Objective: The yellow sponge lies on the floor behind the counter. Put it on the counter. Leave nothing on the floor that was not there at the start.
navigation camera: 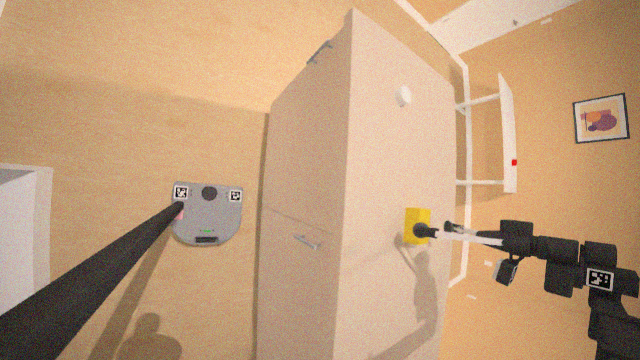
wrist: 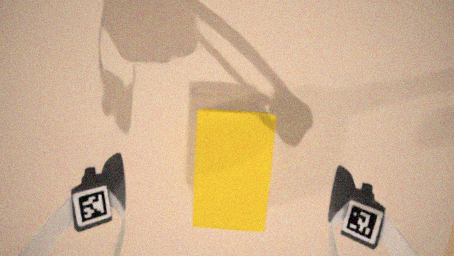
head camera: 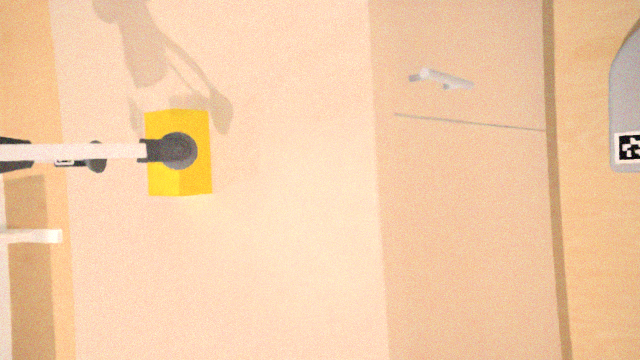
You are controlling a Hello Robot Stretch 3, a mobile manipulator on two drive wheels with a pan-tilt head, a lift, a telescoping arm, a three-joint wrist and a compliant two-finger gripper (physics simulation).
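Frame: origin at the robot's base, x left, y ahead, z down, level; metres.
Where they show: gripper, fingertip midpoint: (navigation camera: 429,227) (wrist: 228,180) (head camera: 148,153); robot's base at its link origin: (navigation camera: 209,192).
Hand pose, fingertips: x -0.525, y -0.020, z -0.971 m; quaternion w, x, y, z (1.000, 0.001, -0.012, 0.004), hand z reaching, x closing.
Each offset is from my fingertips to the centre of the thing. "*": to the spot under its first point. Level surfaces: height alone.
The yellow sponge @(dx +0.003, dy +0.000, dz +0.038 m) (head camera: 164,182) (navigation camera: 414,216) (wrist: 232,170) stands as an upright block on the pale counter top @(dz +0.060 m) (head camera: 300,210) (navigation camera: 390,160) (wrist: 400,30). My gripper (head camera: 137,153) (navigation camera: 435,229) (wrist: 228,180) is open, pointing down above the sponge. In the wrist view the two fingers are wide apart, one on each side of the sponge with a gap to it. In the head view the near fingertip hides part of the sponge. The gripper's shadow falls on the counter beside the sponge. The floor right behind the counter is partly hidden.
A small white round object @(dx +0.083, dy +0.372, dz +0.048 m) (navigation camera: 403,95) stands farther along the counter. Drawer handles @(* dx +0.274, dy -0.067, dz +0.210 m) (head camera: 445,80) (navigation camera: 306,241) stick out of the counter's front. My grey base (navigation camera: 207,220) is on the floor before it. A white rack (navigation camera: 509,145) is behind the counter. A white box (navigation camera: 42,225) stands at the left.
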